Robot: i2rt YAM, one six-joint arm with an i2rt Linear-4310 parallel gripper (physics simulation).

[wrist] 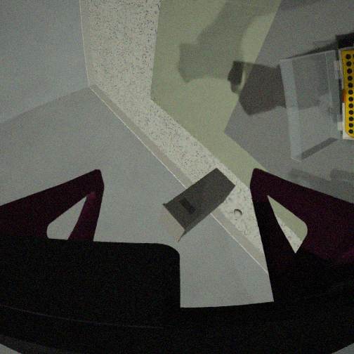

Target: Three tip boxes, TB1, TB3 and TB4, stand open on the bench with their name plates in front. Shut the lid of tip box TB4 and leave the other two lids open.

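A tip box with a yellow rack of dark holes [349, 95] shows in part at the right edge of the wrist view. Its clear lid [311, 105] stands open, spread out to the left of the rack. No name plate can be read, so I cannot tell which tip box this is. The other two tip boxes do not show. My gripper [176, 177] is open, with its two dark red fingers wide apart and nothing between them. It is below and to the left of the lid in the view, apart from it.
A grey block-like object [200, 200] shows between and beyond the fingers, across the bench edge. A speckled bench strip [122, 40] borders a pale green area [200, 115]. A small dark object [236, 75] is left of the lid, and arm-like shadows fall across the green area.
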